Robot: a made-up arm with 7 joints. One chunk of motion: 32 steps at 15 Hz.
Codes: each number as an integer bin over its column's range. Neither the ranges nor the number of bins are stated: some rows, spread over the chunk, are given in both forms.
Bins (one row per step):
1: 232 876 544 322 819 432 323
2: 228 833 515 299 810 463 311
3: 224 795 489 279 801 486 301
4: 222 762 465 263 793 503 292
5: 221 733 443 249 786 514 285
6: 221 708 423 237 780 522 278
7: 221 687 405 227 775 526 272
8: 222 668 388 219 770 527 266
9: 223 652 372 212 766 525 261
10: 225 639 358 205 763 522 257
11: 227 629 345 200 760 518 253
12: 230 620 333 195 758 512 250
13: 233 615 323 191 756 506 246
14: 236 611 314 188 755 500 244
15: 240 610 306 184 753 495 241
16: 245 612 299 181 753 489 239
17: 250 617 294 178 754 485 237
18: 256 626 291 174 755 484 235
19: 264 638 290 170 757 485 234
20: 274 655 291 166 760 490 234
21: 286 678 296 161 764 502 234
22: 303 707 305 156 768 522 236
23: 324 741 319 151 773 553 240
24: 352 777 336 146 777 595 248
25: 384 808 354 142 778 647 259
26: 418 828 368 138 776 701 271
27: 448 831 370 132 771 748 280
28: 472 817 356 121 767 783 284
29: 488 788 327 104 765 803 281
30: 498 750 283 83 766 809 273
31: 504 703 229 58 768 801 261
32: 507 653 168 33 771 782 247
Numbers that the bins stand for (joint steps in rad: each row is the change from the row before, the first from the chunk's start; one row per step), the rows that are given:
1: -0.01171 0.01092 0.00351 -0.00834 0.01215 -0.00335 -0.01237
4: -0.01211 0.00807 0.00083 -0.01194 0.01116 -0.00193 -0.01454
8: -0.01211 0.00572 -0.00179 -0.01463 0.01029 -0.00145 -0.01636
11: -0.01191 0.00474 -0.00326 -0.01579 0.00991 -0.00163 -0.01727
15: -0.01139 0.00427 -0.00459 -0.01676 0.00964 -0.00209 -0.01811
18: -0.01075 0.00467 -0.00510 -0.01738 0.00972 -0.00231 -0.01853
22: -0.00887 0.00669 -0.00462 -0.01847 0.01021 -0.00155 -0.01846
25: -0.00562 0.00922 -0.00295 -0.01933 0.01059 0.00095 -0.01685
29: -0.00146 0.00872 -0.00387 -0.02165 0.01010 0.00408 -0.01531
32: -0.00070 0.00534 -0.00928 -0.02598 0.01033 0.00366 -0.01769
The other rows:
2: -0.01187 0.00985 0.00253 -0.00974 0.01181 -0.00273 -0.01321
3: -0.01203 0.00889 0.00164 -0.01096 0.01147 -0.00227 -0.01391
5: -0.01215 0.00734 0.00008 -0.01280 0.01090 -0.00171 -0.01503
6: -0.01215 0.00672 -0.00060 -0.01353 0.01067 -0.00155 -0.01552
7: -0.01215 0.00619 -0.00122 -0.01414 0.01048 -0.00147 -0.01594
9: -0.01207 0.00532 -0.00234 -0.01506 0.01014 -0.00149 -0.01671
10: -0.01199 0.00499 -0.00282 -0.01548 0.01002 -0.00155 -0.01699
12: -0.01179 0.00452 -0.00367 -0.01609 0.00983 -0.00175 -0.01748
13: -0.01167 0.00439 -0.00401 -0.01634 0.00976 -0.00187 -0.01776
14: -0.01155 0.00429 -0.00431 -0.01652 0.00972 -0.00199 -0.01790
16: -0.01119 0.00432 -0.00482 -0.01695 0.00964 -0.00221 -0.01825
17: -0.01099 0.00444 -0.00499 -0.01713 0.00968 -0.00229 -0.01839
19: -0.01043 0.00497 -0.00513 -0.01762 0.00979 -0.00229 -0.01860
20: -0.01003 0.00539 -0.00510 -0.01786 0.00991 -0.00219 -0.01860
21: -0.00955 0.00597 -0.00493 -0.01817 0.01006 -0.00195 -0.01860
23: -0.00803 0.00754 -0.00414 -0.01878 0.01040 -0.00093 -0.01818
24: -0.00691 0.00844 -0.00356 -0.01909 0.01056 -0.00009 -0.01762
26: -0.00426 0.00972 -0.00248 -0.01957 0.01052 0.00203 -0.01601
27: -0.00306 0.00980 -0.00241 -0.01994 0.01033 0.00297 -0.01538
28: -0.00210 0.00945 -0.00288 -0.02061 0.01018 0.00368 -0.01510
30: -0.00106 0.00777 -0.00537 -0.02293 0.01014 0.00420 -0.01587
31: -0.00082 0.00659 -0.00721 -0.02446 0.01021 0.00404 -0.01671

